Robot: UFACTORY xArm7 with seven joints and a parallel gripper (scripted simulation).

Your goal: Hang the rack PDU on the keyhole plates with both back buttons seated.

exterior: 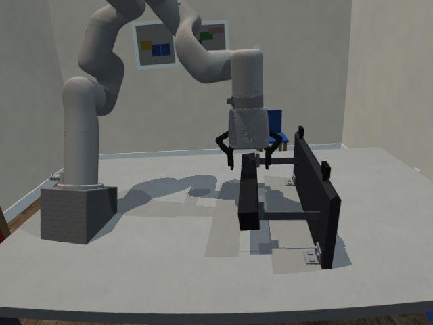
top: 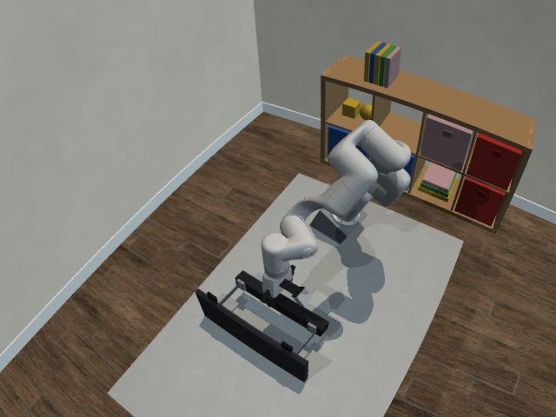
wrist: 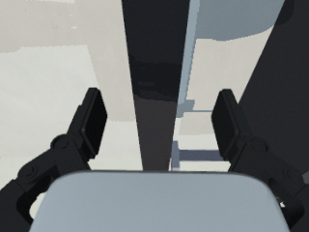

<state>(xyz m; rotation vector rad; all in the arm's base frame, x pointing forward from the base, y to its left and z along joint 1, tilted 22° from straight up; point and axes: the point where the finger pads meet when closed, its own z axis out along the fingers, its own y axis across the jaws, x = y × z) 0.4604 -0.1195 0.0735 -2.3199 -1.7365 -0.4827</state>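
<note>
The rack PDU is 50 mm below my hand and 20 mm ahead of it. From my hand the other things lie so: black upright panel 160 mm ahead, 70 mm below, 40 mm to the right.
</note>
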